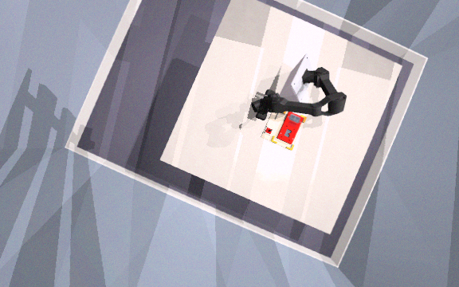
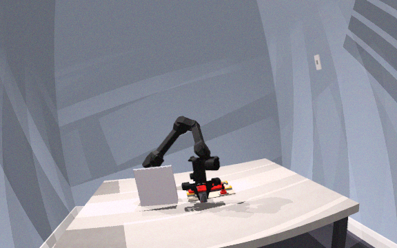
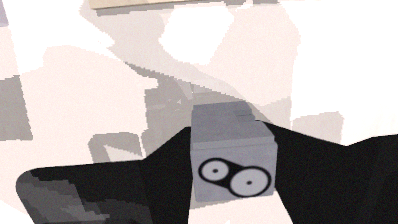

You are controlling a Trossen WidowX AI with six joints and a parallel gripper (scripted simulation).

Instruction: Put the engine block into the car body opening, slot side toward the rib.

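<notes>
The engine block is 10 mm above my gripper tip.
</notes>
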